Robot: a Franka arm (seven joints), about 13 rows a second.
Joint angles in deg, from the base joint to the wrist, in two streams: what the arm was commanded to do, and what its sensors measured. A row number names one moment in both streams.
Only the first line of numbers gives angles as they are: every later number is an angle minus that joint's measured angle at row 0.
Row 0, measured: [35.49 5.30 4.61 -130.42 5.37 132.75 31.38]
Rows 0 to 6, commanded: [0.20 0.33 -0.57 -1.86 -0.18 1.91 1.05]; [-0.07 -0.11 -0.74 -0.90 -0.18 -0.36 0.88]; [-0.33 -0.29 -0.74 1.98 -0.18 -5.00 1.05]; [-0.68 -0.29 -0.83 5.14 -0.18 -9.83 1.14]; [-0.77 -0.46 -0.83 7.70 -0.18 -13.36 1.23]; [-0.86 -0.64 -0.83 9.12 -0.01 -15.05 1.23]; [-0.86 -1.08 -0.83 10.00 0.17 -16.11 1.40]
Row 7, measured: [-0.33 -0.29 -1.16 7.46 0.00 -12.92 0.20]
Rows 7 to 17, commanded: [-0.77 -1.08 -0.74 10.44 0.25 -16.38 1.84]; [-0.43 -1.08 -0.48 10.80 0.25 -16.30 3.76]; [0.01 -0.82 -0.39 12.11 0.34 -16.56 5.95]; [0.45 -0.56 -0.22 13.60 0.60 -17.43 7.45]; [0.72 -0.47 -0.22 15.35 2.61 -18.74 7.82]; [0.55 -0.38 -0.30 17.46 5.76 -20.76 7.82]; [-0.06 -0.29 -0.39 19.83 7.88 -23.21 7.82]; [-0.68 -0.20 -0.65 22.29 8.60 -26.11 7.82]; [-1.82 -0.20 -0.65 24.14 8.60 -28.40 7.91]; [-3.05 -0.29 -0.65 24.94 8.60 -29.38 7.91]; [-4.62 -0.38 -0.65 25.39 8.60 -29.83 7.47]
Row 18, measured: [-1.63 -0.56 -0.94 23.40 7.25 -27.68 7.43]
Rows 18 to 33, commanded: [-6.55 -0.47 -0.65 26.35 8.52 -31.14 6.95]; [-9.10 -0.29 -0.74 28.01 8.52 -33.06 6.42]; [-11.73 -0.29 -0.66 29.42 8.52 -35.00 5.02]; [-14.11 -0.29 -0.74 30.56 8.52 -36.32 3.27]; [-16.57 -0.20 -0.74 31.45 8.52 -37.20 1.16]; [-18.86 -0.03 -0.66 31.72 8.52 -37.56 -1.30]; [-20.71 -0.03 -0.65 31.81 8.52 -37.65 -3.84]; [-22.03 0.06 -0.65 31.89 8.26 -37.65 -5.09]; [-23.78 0.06 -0.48 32.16 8.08 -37.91 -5.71]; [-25.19 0.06 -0.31 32.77 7.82 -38.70 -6.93]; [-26.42 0.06 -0.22 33.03 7.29 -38.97 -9.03]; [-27.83 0.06 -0.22 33.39 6.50 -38.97 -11.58]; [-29.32 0.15 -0.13 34.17 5.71 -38.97 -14.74]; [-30.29 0.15 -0.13 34.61 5.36 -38.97 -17.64]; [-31.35 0.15 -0.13 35.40 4.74 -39.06 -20.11]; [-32.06 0.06 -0.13 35.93 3.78 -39.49 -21.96]
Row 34, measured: [-29.84 -0.43 -1.46 33.47 5.48 -37.85 -18.70]
